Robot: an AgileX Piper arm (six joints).
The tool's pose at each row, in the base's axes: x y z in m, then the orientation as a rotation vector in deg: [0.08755 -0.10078 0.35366 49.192 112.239 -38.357]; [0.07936 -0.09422 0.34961 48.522 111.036 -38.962]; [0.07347 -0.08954 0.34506 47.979 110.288 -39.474]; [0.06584 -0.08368 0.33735 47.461 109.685 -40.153]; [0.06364 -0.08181 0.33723 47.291 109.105 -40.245]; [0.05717 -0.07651 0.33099 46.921 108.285 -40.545]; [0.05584 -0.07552 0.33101 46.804 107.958 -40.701]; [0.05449 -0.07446 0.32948 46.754 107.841 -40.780]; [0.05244 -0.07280 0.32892 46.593 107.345 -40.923]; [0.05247 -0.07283 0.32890 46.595 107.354 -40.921]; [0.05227 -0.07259 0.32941 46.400 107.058 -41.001]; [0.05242 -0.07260 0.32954 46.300 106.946 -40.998]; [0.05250 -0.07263 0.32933 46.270 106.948 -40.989]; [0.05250 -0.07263 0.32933 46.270 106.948 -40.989]
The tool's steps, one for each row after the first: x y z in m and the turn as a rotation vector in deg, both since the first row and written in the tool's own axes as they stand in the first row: [0.00869 -0.00181 -0.00691 0.131 -1.373 -0.085]; [0.01635 -0.00294 -0.01106 0.256 -2.295 -0.268]; [0.02780 -0.00430 -0.01544 0.513 -3.099 -0.572]; [0.02933 -0.00484 -0.01783 0.508 -3.673 -0.449]; [0.03887 -0.00583 -0.02193 0.566 -4.558 -0.420]; [0.03967 -0.00625 -0.02332 0.630 -4.901 -0.407]; [0.04185 -0.00646 -0.02403 0.666 -5.029 -0.417]; [0.04363 -0.00696 -0.02599 0.703 -5.534 -0.348]; [0.04363 -0.00695 -0.02594 0.703 -5.525 -0.350]; [0.04334 -0.00702 -0.02646 0.677 -5.868 -0.364]; [0.04316 -0.00693 -0.02644 0.632 -6.006 -0.371]; [0.04331 -0.00686 -0.02627 0.612 -6.017 -0.385]; [0.04331 -0.00686 -0.02627 0.612 -6.017 -0.385]
